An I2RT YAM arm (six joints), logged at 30 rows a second.
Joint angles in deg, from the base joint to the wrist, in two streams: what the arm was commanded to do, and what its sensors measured. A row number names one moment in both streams.
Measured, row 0: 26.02 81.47 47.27 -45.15 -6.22 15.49
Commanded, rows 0 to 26: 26.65 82.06 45.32 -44.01 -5.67 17.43; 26.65 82.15 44.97 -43.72 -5.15 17.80; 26.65 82.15 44.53 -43.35 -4.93 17.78; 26.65 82.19 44.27 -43.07 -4.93 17.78; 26.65 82.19 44.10 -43.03 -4.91 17.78; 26.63 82.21 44.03 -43.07 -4.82 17.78; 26.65 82.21 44.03 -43.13 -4.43 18.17; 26.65 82.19 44.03 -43.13 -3.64 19.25; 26.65 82.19 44.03 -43.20 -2.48 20.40; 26.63 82.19 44.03 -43.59 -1.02 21.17; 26.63 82.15 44.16 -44.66 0.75 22.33; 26.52 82.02 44.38 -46.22 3.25 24.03; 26.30 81.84 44.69 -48.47 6.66 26.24; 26.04 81.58 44.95 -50.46 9.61 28.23; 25.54 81.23 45.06 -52.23 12.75 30.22; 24.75 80.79 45.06 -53.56 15.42 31.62; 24.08 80.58 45.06 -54.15 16.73 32.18; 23.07 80.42 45.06 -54.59 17.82 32.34; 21.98 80.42 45.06 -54.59 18.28 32.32; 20.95 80.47 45.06 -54.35 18.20 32.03; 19.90 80.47 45.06 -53.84 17.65 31.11; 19.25 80.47 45.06 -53.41 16.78 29.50; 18.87 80.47 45.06 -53.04 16.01 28.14; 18.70 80.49 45.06 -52.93 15.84 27.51; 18.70 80.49 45.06 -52.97 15.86 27.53; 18.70 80.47 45.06 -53.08 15.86 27.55; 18.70 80.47 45.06 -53.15 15.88 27.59
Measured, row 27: 19.99 81.25 44.93 -51.99 10.09 28.05
